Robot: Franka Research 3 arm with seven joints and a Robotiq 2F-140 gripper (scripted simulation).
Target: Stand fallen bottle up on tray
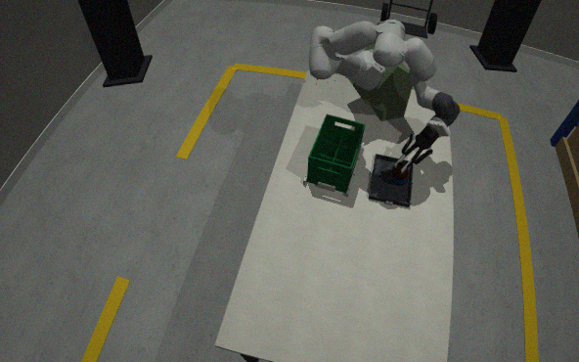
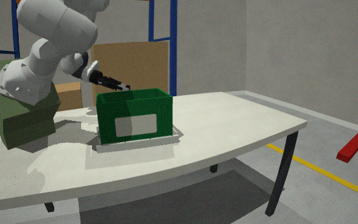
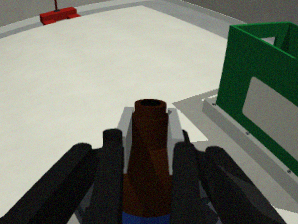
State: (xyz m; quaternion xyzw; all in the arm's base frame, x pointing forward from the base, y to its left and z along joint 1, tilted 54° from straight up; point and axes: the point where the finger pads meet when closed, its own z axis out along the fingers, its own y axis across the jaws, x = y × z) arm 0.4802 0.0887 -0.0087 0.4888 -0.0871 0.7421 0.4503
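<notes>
Right now the brown bottle is 60 mm below my hand. From my hand the other things lie so: green crate 120 mm behind, 270 mm to the right, 70 mm below; then dark grey tray 20 mm behind, 20 mm to the right, 140 mm below.
</notes>
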